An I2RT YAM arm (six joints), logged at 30 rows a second.
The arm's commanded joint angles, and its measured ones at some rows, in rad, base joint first. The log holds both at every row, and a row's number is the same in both.
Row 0, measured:
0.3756 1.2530 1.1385 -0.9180 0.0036 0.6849
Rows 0 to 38, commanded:
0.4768 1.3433 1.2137 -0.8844 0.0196 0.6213
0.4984 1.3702 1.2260 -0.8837 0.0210 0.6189
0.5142 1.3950 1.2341 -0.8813 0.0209 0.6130
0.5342 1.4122 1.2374 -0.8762 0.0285 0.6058
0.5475 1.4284 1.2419 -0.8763 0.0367 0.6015
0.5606 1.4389 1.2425 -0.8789 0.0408 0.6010
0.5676 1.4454 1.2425 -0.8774 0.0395 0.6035
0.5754 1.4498 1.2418 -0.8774 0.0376 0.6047
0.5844 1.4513 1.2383 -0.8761 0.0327 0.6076
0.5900 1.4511 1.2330 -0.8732 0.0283 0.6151
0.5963 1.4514 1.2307 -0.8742 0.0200 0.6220
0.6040 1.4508 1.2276 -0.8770 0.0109 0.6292
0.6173 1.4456 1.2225 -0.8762 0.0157 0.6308
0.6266 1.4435 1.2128 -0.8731 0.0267 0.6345
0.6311 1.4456 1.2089 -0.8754 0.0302 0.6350
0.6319 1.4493 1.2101 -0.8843 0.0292 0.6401
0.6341 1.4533 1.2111 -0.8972 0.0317 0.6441
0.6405 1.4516 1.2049 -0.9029 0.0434 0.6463
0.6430 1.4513 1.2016 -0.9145 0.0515 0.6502
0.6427 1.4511 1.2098 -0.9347 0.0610 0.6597
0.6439 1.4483 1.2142 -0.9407 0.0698 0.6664
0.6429 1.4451 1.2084 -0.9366 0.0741 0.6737
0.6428 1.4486 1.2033 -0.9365 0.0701 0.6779
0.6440 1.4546 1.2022 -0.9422 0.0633 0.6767
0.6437 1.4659 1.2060 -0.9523 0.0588 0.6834
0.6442 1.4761 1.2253 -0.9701 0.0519 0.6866
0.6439 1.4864 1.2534 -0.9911 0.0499 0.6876
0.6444 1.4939 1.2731 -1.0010 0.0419 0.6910
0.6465 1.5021 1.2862 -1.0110 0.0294 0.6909
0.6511 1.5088 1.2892 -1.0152 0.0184 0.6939
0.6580 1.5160 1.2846 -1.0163 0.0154 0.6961
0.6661 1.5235 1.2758 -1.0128 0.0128 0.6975
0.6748 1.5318 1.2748 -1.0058 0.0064 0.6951
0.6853 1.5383 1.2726 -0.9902 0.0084 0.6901
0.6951 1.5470 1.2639 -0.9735 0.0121 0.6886
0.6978 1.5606 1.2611 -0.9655 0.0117 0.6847
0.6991 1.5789 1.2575 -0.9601 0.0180 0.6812
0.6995 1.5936 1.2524 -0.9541 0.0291 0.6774
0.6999 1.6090 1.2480 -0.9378 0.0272 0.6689
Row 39, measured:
0.6910 1.5600 1.2423 -0.9783 0.0216 0.6800
